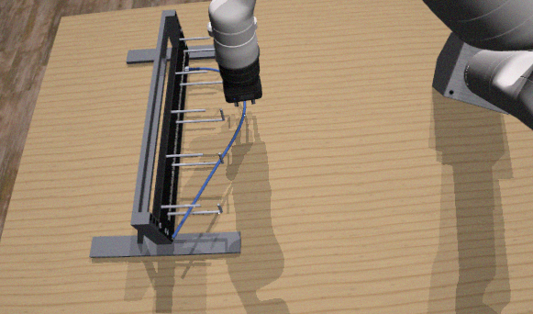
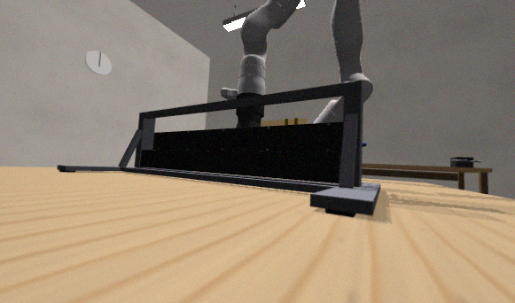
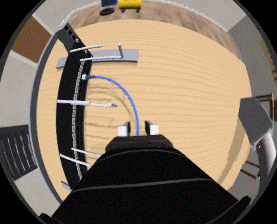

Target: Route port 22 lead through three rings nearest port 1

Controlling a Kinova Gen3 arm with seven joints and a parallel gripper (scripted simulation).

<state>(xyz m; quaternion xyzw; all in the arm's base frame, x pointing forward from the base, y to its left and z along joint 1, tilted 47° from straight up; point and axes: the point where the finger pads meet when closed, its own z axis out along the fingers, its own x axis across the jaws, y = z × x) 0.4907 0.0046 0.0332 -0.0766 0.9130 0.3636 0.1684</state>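
Now: hand 15 cm short of the rack, 9 cm to the right of it and 2 cm below it.
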